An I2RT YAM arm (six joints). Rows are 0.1 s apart.
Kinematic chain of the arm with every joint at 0, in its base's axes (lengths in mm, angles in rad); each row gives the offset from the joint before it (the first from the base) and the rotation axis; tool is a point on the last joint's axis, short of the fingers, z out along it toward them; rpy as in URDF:
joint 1: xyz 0 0 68 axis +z
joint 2: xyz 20 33.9 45.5 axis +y
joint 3: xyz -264 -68.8 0 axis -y
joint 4: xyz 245 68.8 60 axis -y
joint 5: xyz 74 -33.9 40.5 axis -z
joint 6: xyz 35.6 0 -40.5 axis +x
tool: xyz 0 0 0 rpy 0 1.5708 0
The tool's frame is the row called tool.
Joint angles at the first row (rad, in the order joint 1, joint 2, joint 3, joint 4, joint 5, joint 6):
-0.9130, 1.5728, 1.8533, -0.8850, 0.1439, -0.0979
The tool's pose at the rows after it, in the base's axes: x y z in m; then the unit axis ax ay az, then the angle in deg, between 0 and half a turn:
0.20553 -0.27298 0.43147 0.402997 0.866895 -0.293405 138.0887
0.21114 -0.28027 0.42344 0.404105 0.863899 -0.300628 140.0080
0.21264 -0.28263 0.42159 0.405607 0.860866 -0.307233 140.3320
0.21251 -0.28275 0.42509 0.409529 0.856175 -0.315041 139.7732
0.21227 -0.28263 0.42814 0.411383 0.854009 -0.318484 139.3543
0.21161 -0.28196 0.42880 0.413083 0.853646 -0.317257 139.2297
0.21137 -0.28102 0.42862 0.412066 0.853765 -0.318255 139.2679
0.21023 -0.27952 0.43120 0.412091 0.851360 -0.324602 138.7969
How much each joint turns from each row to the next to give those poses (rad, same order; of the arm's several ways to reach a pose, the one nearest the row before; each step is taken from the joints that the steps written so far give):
0.0024, 0.0447, 0.0190, -0.0135, -0.0007, -0.0140
0.0031, 0.0285, 0.0019, 0.0068, 0.0316, -0.0059
0.0007, 0.0064, -0.0026, 0.0117, 0.0153, -0.0016
0.0007, 0.0000, 0.0089, 0.0075, 0.0117, 0.0046
0.0000, 0.0010, 0.0109, 0.0000, 0.0035, 0.0024
-0.0005, -0.0024, 0.0002, -0.0026, -0.0018, 0.0040
0.0013, -0.0042, -0.0056, 0.0021, 0.0020, -0.0018
0.0008, -0.0082, -0.0030, 0.0090, 0.0066, -0.0022

